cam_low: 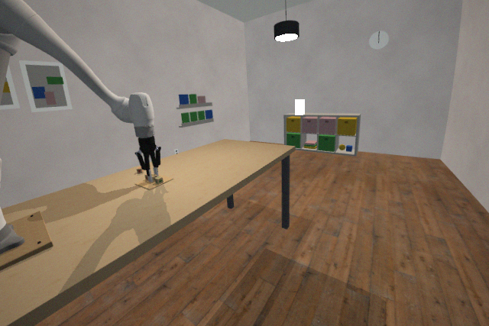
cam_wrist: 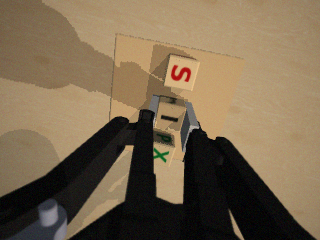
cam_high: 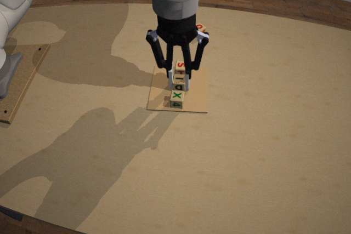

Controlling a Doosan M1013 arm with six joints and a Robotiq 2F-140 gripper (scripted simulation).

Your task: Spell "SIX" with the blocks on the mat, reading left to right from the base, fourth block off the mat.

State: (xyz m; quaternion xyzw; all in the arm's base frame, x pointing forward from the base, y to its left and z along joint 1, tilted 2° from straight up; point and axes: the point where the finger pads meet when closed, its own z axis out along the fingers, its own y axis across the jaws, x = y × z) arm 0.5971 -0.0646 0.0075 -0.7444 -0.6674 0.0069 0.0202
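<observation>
My hand is 20 mm above the I block. Also, from my hand: tan mat (40 mm below); S block (10 mm ahead, 50 mm to the left, 20 mm below); letter block (10 mm behind, 50 mm to the right, 20 mm below).
</observation>
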